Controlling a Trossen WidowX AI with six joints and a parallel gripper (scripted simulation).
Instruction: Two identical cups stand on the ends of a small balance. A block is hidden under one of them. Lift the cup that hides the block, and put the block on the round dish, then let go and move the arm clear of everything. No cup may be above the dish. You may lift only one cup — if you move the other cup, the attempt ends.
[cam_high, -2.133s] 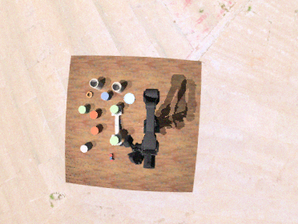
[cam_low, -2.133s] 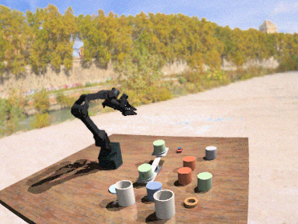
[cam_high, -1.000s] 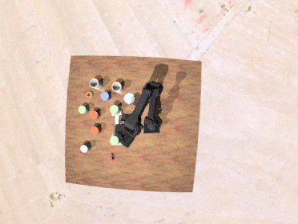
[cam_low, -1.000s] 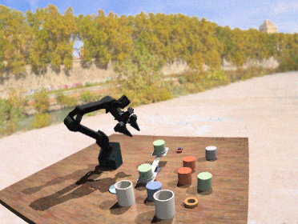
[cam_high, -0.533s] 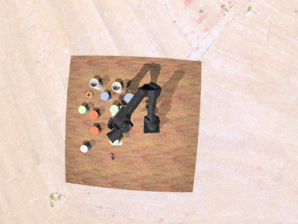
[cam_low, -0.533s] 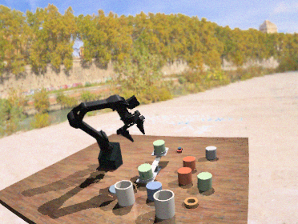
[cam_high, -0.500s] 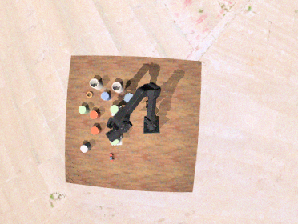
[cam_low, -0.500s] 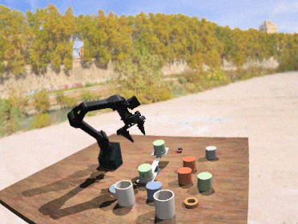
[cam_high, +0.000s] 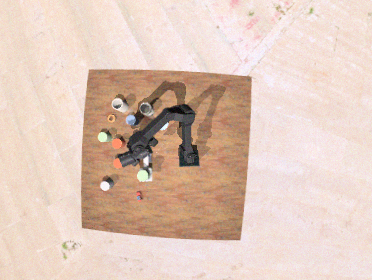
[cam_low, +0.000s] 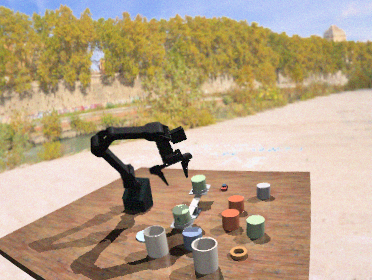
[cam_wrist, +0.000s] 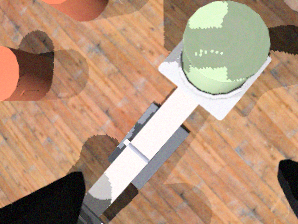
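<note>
Now: the grey-green block 5 cm ahead of my gripper tip, 6 cm to the right of it and 14 cm below it. The rest, counted from my gripper tip: round white dish (5 cm behind, 19 cm to the right, 18 cm below); blue cylinder (14 cm ahead, 17 cm to the right, 15 cm below); balance (2 cm ahead, 7 cm to the left, 14 cm below).
</note>
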